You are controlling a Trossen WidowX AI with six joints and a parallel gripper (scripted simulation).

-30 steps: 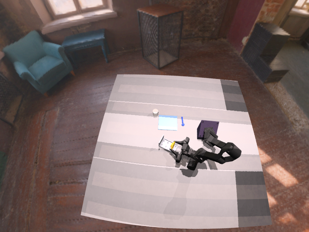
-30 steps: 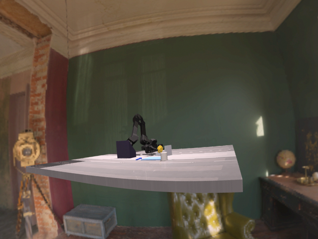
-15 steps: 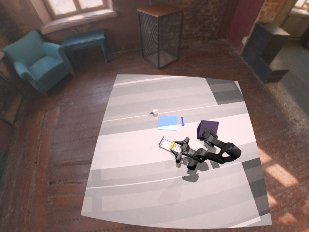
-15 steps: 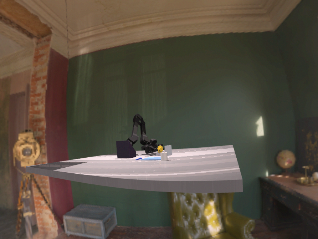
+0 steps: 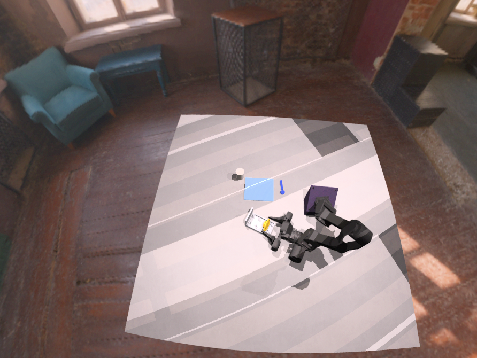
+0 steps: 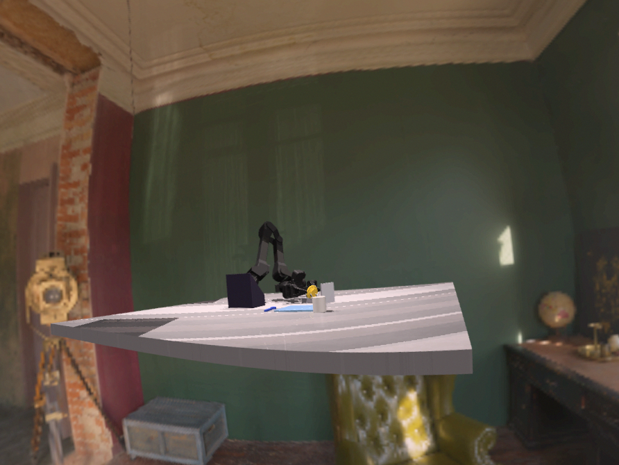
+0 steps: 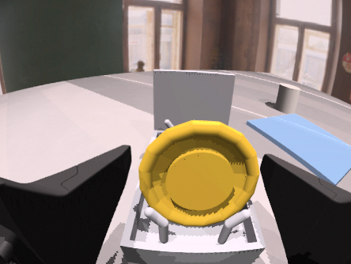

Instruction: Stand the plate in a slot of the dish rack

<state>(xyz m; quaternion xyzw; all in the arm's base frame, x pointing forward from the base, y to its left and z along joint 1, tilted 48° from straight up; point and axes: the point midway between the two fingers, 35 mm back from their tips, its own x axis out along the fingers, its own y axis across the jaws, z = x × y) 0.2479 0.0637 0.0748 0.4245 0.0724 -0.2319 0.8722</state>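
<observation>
My gripper tip is 10 mm past the yellow plate and 10 mm above it. The rest, counted from my gripper tip: blue spoon 210 mm to the right, 110 mm behind, 40 mm below; grey dish rack 20 mm below, 20 mm ahead, 10 mm to the right; light blue mat 210 mm to the right, 50 mm below, 10 mm ahead.
</observation>
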